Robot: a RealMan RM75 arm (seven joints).
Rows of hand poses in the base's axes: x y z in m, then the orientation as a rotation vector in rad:
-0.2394, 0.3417, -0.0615, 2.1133, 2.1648, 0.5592
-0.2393, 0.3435, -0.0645, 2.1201, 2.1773, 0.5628
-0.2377, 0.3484, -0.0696, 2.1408, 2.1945, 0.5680
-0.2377, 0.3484, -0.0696, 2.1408, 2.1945, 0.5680
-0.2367, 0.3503, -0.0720, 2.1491, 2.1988, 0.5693
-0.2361, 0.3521, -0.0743, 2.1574, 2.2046, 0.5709
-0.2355, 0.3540, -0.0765, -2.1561, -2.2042, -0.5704
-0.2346, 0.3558, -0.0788, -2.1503, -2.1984, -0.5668
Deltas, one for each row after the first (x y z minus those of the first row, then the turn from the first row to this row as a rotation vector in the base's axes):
0.0001, 0.0018, -0.0030, 0.0098, 0.0092, 0.0050
0.0017, 0.0067, -0.0081, 0.0289, 0.0285, 0.0082
0.0017, 0.0067, -0.0081, 0.0289, 0.0285, 0.0082
0.0027, 0.0086, -0.0105, 0.0352, 0.0351, 0.0080
0.0033, 0.0104, -0.0128, 0.0422, 0.0424, 0.0086
0.0039, 0.0123, -0.0150, 0.0492, 0.0499, 0.0110
0.0048, 0.0141, -0.0173, 0.0543, 0.0570, 0.0126

